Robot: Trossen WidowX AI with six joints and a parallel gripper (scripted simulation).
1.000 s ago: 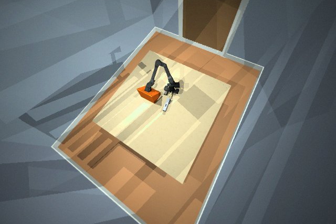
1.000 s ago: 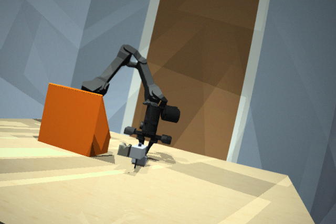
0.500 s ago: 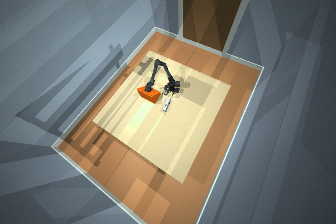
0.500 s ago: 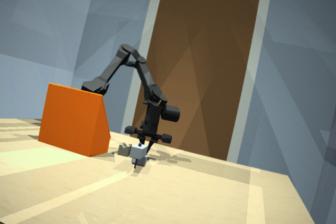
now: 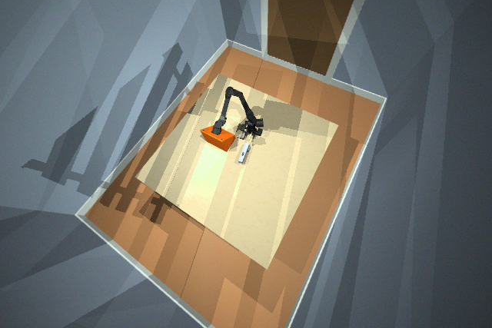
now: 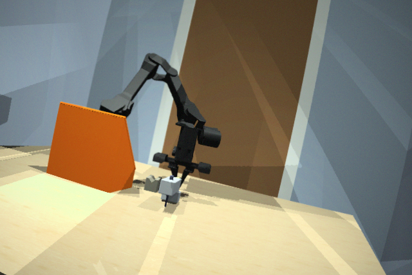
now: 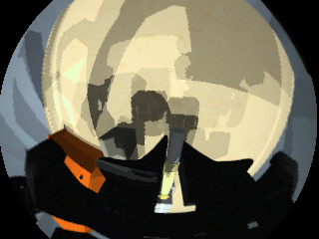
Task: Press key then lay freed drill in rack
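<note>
My gripper tip is 70 mm past the small grey rack and 40 mm to the left of it. Round my gripper tip: thin dark drill: 220 mm to the right, 40 mm above, 30 mm ahead.
</note>
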